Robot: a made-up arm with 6 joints.
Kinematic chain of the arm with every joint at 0, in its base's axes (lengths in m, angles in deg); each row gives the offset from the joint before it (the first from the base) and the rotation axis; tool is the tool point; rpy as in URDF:
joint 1: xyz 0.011 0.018 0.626 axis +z
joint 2: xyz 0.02 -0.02 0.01 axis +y
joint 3: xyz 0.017 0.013 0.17 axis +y
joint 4: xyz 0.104 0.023 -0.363 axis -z
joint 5: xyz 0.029 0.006 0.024 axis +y
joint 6: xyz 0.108 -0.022 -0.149 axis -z
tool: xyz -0.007 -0.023 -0.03 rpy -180 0 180
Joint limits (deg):
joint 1: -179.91..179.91
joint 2: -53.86..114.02
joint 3: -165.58..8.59
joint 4: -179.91..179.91
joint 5: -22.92..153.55
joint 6: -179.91..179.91
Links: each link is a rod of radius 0.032 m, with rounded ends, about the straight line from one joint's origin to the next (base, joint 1, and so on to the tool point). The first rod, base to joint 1, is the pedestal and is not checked.
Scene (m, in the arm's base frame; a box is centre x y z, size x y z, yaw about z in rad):
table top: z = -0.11
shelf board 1: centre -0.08 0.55 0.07 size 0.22 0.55 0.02 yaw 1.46
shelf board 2: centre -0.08 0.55 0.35 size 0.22 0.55 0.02 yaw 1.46
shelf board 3: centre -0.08 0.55 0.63 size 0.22 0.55 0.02 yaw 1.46
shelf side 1: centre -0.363 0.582 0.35 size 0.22 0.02 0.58 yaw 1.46
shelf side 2: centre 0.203 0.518 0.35 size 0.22 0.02 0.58 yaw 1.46
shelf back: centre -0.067 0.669 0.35 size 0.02 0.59 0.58 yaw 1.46
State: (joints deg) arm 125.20 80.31 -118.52 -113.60 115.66 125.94
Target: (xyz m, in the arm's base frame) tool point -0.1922 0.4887 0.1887
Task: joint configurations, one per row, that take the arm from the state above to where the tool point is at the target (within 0.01 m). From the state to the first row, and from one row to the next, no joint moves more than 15 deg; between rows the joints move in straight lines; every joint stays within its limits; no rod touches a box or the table.
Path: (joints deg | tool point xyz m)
1: 131.39 79.36 -111.35 -105.26 128.29 125.62 | -0.1908 0.4711 0.4722
2: 137.58 78.40 -104.18 -96.91 140.92 125.30 | -0.1979 0.3978 0.4726
3: 143.77 77.45 -97.01 -88.57 153.55 124.97 | -0.2060 0.3233 0.4815
4: 145.35 84.26 -98.70 -94.53 141.31 125.81 | -0.2097 0.3402 0.4148
5: 146.93 91.07 -100.39 -100.48 129.07 126.65 | -0.2149 0.3451 0.3421
6: 148.50 97.88 -102.09 -106.44 116.83 127.48 | -0.2173 0.3351 0.2657
7: 150.08 104.69 -103.78 -112.40 104.59 128.32 | -0.2122 0.3088 0.1887
8: 136.48 104.98 -114.73 -119.04 90.17 130.05 | -0.2156 0.3951 0.1779
9: 122.88 105.27 -125.69 -125.67 75.74 131.77 | -0.1922 0.4887 0.1887

